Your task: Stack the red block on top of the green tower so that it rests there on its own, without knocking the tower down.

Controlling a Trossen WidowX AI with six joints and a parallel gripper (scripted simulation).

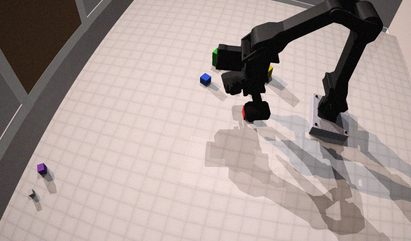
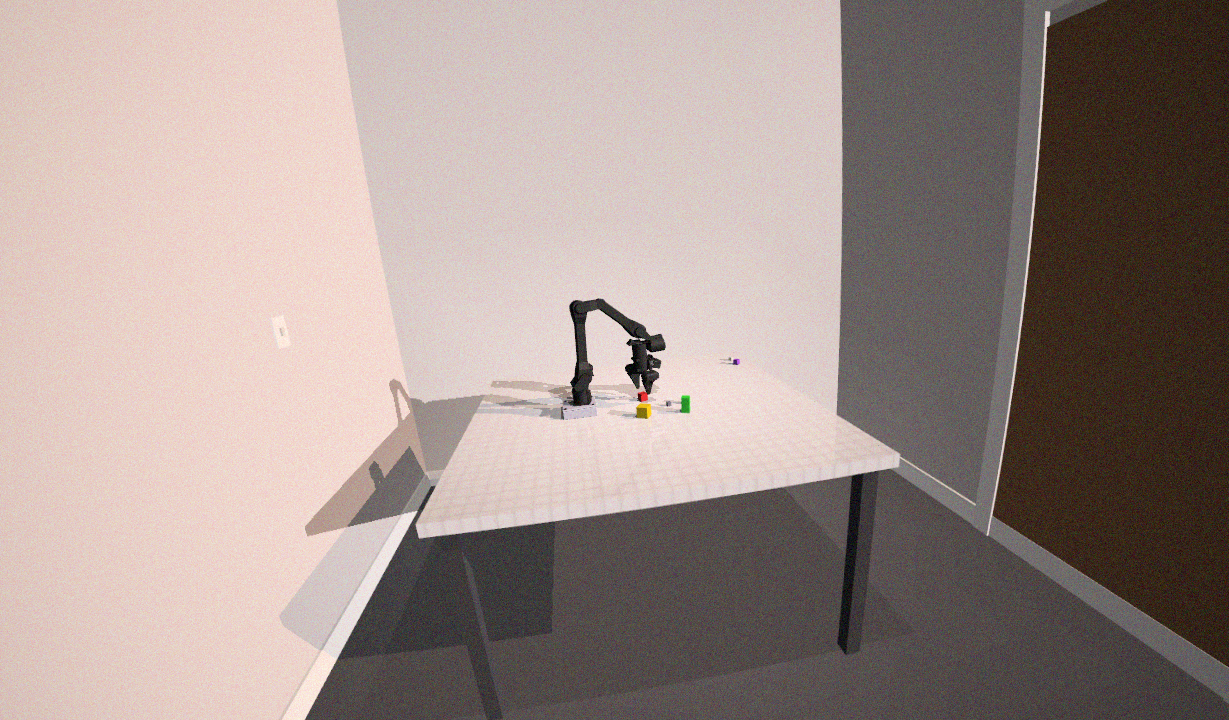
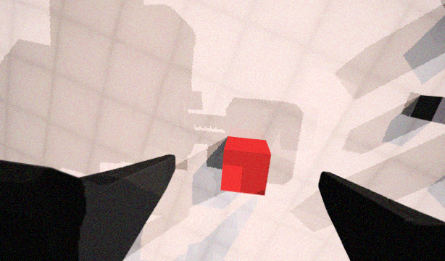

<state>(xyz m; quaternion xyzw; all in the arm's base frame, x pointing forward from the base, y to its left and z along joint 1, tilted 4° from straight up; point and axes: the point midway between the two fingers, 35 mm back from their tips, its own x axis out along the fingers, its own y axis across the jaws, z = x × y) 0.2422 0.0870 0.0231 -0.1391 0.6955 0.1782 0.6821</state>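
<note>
Now: gripper tip 20 mm above the red block. From my gripper tip the other things lie so: blue block: 160 mm ahead, 80 mm to the right, 20 mm below; then yellow block: 10 mm behind, 180 mm to the right, 10 mm below; then small dark cube: 90 mm ahead, 90 mm to the right, 30 mm below.
</note>
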